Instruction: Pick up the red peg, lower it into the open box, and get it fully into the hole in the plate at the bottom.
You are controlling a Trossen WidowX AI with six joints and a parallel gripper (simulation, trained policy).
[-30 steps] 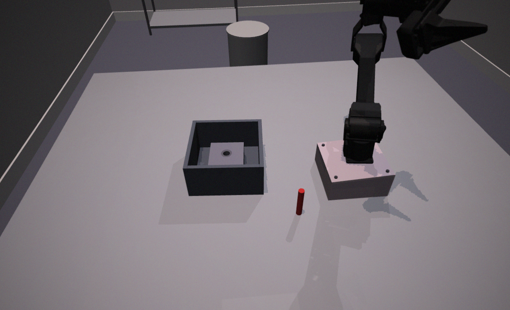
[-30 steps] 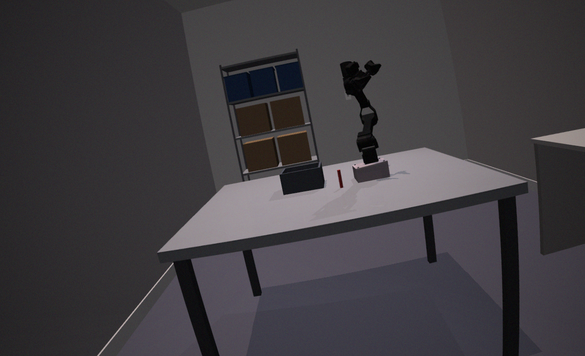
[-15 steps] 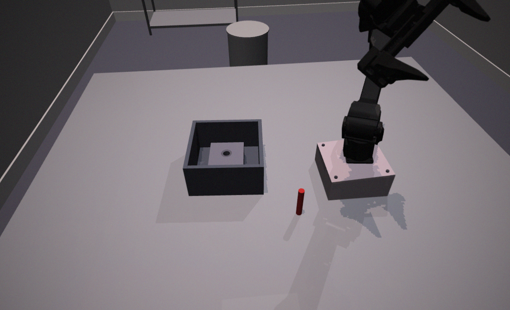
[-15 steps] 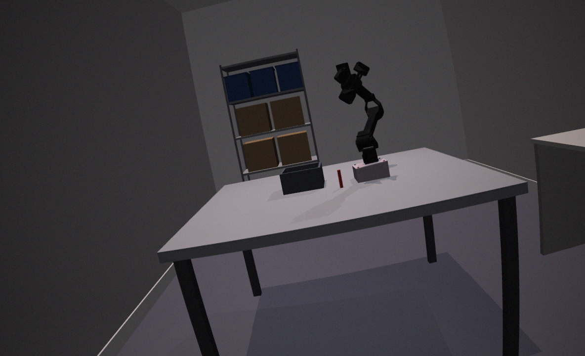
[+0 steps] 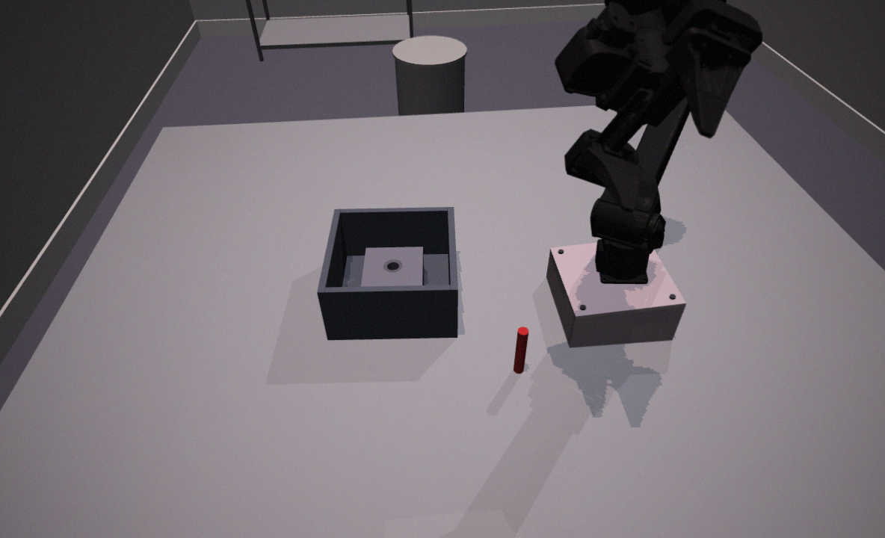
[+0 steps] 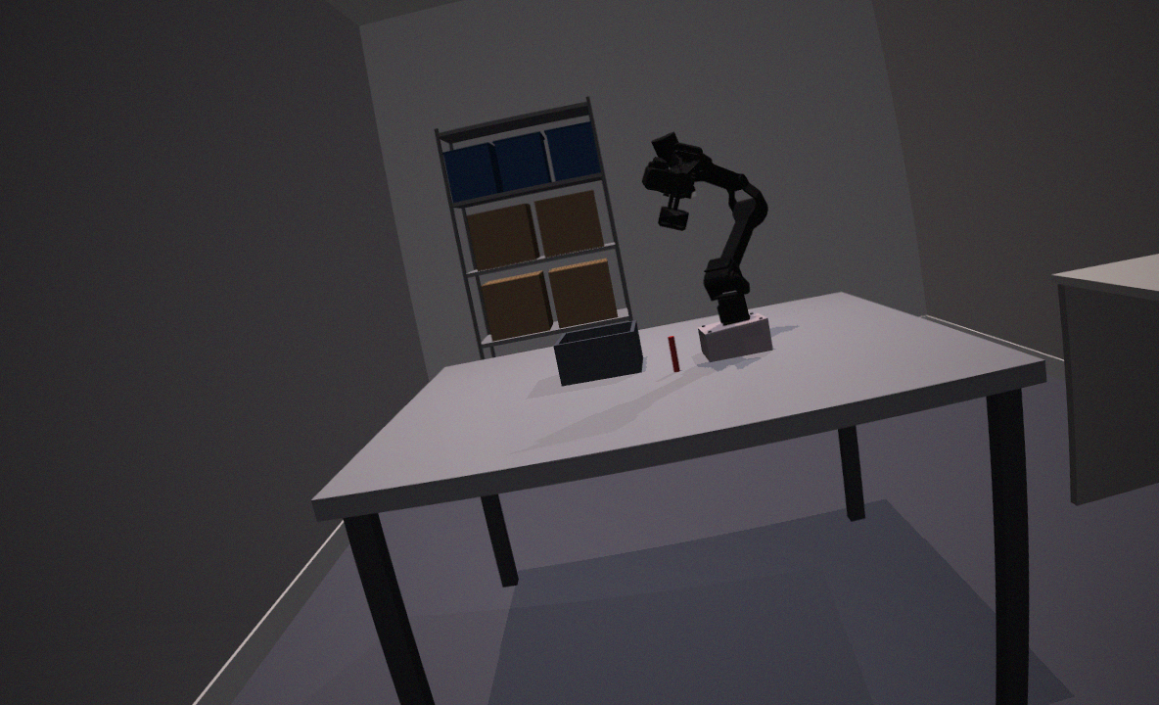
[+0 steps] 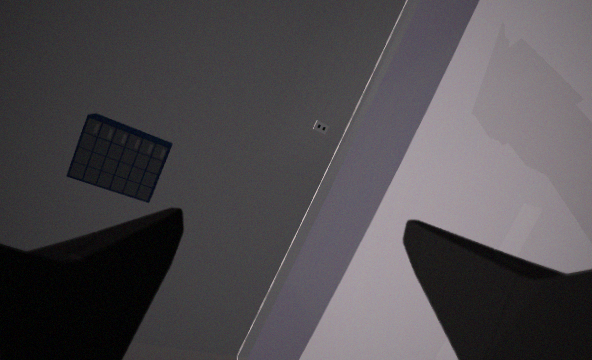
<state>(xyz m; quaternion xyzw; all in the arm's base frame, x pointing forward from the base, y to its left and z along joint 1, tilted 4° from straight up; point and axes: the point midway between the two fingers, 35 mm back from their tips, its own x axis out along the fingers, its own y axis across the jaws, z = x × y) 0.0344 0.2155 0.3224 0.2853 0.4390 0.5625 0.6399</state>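
The red peg lies 9 cm ahead of my gripper tip, 10 cm to the right of it and 34 cm below it. Also, from my gripper tip: light plate: 28 cm ahead, 23 cm to the right, 34 cm below; then dark box: 28 cm ahead, 23 cm to the right, 36 cm below.
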